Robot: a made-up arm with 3 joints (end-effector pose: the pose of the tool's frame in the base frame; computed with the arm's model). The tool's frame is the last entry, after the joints.
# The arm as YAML. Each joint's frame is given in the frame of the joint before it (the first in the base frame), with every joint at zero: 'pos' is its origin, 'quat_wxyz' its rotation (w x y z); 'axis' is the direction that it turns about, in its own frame. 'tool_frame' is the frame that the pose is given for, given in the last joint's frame.
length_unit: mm
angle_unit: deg
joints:
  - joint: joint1
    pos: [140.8, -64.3, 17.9]
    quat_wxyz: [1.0, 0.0, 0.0, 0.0]
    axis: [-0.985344, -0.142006, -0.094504]
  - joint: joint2
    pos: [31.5, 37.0, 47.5]
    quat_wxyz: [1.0, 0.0, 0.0, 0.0]
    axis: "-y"
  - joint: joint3
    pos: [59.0, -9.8, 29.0]
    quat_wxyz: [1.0, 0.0, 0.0, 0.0]
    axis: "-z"
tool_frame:
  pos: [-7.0, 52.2, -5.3]
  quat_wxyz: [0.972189, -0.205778, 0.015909, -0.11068]
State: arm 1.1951 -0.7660 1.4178
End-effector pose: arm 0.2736 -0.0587 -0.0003 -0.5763 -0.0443 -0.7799 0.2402
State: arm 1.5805 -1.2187 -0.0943
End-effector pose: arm 0.2267 -0.0488 -0.0419 -0.6718 0.3757 -0.4234 0.4777
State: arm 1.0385 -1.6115 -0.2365
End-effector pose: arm 0.2046 -0.0198 -0.0340 -0.4332 0.6404 -0.2521 0.5820
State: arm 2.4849 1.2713 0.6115
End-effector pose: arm 0.2060 -0.0299 -0.1203 -0.6705 -0.6662 0.2397 0.2217
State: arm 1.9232 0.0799 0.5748
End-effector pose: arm 0.2674 -0.0039 -0.0471 -0.7831 -0.3844 -0.3437 0.3476
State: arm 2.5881 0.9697 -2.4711
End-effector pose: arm 0.1722 0.0041 -0.0386 0.5391 -0.6078 -0.4564 0.3628
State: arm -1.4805 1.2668 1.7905
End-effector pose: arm 0.2191 -0.2085 0.0538 0.5795 0.4380 -0.6620 0.1848
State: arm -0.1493 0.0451 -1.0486
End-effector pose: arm 0.1825 -0.0275 0.0949 -0.1237 -0.1294 0.3858 0.9050
